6 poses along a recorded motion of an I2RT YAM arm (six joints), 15 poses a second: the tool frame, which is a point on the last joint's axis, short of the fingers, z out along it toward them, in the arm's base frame.
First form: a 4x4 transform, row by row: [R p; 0 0 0 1], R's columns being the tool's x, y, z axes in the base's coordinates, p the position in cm. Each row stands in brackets.
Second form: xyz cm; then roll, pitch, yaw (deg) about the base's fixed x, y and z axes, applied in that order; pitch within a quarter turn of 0, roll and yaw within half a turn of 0. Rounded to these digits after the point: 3 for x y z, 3 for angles. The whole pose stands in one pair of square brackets.
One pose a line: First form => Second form
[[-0.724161 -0.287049 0.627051 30.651], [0.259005 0.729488 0.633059 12.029], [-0.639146 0.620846 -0.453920 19.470], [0 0 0 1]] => [30.651 12.029 19.470 126.172 39.728 160.320]
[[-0.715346 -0.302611 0.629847 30.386], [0.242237 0.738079 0.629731 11.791], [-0.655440 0.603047 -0.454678 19.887], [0 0 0 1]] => [30.386 11.791 19.887 127.015 40.953 161.292]
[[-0.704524 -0.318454 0.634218 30.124], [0.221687 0.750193 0.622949 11.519], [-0.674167 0.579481 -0.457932 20.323], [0 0 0 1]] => [30.124 11.519 20.323 128.317 42.389 162.533]
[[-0.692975 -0.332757 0.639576 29.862], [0.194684 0.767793 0.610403 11.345], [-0.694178 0.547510 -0.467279 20.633], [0 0 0 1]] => [29.862 11.345 20.633 130.480 43.962 164.308]
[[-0.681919 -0.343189 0.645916 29.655], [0.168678 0.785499 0.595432 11.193], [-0.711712 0.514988 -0.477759 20.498], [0 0 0 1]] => [29.655 11.193 20.498 132.852 45.374 166.106]
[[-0.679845 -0.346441 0.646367 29.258], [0.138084 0.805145 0.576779 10.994], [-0.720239 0.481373 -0.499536 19.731], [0 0 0 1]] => [29.258 10.994 19.731 136.061 46.074 168.519]
